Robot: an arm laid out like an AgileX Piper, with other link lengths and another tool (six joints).
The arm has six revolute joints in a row. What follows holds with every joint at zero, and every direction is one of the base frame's. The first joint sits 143.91 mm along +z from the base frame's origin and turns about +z. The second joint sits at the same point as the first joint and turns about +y. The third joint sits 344.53 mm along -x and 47.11 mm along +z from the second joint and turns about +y. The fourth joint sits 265.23 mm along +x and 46.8 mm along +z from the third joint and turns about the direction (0.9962, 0, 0.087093). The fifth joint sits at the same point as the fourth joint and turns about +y. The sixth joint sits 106.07 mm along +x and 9.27 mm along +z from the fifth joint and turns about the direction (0.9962, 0, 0.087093). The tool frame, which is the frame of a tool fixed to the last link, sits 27.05 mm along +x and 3 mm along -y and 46.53 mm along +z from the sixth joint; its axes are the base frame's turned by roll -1.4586, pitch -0.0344 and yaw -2.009 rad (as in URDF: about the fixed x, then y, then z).
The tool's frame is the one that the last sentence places.
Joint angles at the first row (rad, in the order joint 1, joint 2, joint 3, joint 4, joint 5, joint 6):
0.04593 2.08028 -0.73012 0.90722 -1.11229 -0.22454
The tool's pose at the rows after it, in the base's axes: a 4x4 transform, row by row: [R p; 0 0 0 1], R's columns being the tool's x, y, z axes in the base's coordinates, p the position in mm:
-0.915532 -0.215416 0.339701 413.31; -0.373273 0.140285 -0.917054 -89.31; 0.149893 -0.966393 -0.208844 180.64; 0 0 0 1
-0.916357 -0.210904 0.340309 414.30; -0.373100 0.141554 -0.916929 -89.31; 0.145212 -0.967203 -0.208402 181.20; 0 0 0 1
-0.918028 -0.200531 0.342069 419.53; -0.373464 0.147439 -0.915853 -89.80; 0.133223 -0.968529 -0.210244 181.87; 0 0 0 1
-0.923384 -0.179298 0.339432 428.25; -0.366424 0.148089 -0.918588 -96.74; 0.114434 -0.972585 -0.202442 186.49; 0 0 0 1
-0.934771 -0.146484 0.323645 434.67; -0.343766 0.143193 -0.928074 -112.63; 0.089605 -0.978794 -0.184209 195.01; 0 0 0 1
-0.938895 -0.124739 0.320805 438.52; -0.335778 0.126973 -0.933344 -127.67; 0.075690 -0.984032 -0.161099 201.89; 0 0 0 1
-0.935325 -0.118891 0.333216 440.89; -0.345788 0.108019 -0.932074 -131.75; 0.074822 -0.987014 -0.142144 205.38; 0 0 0 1
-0.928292 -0.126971 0.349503 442.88; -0.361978 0.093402 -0.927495 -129.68; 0.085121 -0.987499 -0.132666 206.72; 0 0 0 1
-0.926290 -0.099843 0.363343 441.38; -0.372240 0.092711 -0.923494 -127.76; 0.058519 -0.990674 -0.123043 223.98; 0 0 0 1
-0.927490 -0.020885 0.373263 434.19; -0.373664 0.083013 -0.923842 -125.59; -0.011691 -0.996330 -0.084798 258.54; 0 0 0 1
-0.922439 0.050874 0.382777 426.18; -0.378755 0.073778 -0.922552 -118.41; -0.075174 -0.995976 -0.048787 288.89; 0 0 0 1
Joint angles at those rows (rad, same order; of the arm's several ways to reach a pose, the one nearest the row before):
0.04592 2.08188 -0.73242 0.90721 -1.11386 -0.22140
0.04592 2.08257 -0.73664 0.90719 -1.11389 -0.21983
0.04393 2.08887 -0.75752 0.90722 -1.10715 -0.21916
0.02384 2.09442 -0.79559 0.89871 -1.09763 -0.22763
-0.01733 2.09443 -0.83395 0.88276 -1.09386 -0.23613
-0.05969 2.09443 -0.85722 0.84464 -1.09387 -0.23822
-0.07561 2.09444 -0.86404 0.81280 -1.09809 -0.23993
-0.07560 2.09258 -0.86405 0.79477 -1.09606 -0.24896
-0.07357 2.05046 -0.86405 0.79065 -1.08188 -0.25502
-0.06962 1.97485 -0.86404 0.79062 -1.08822 -0.25500
-0.05177 1.90783 -0.86405 0.80047 -1.10023 -0.25910

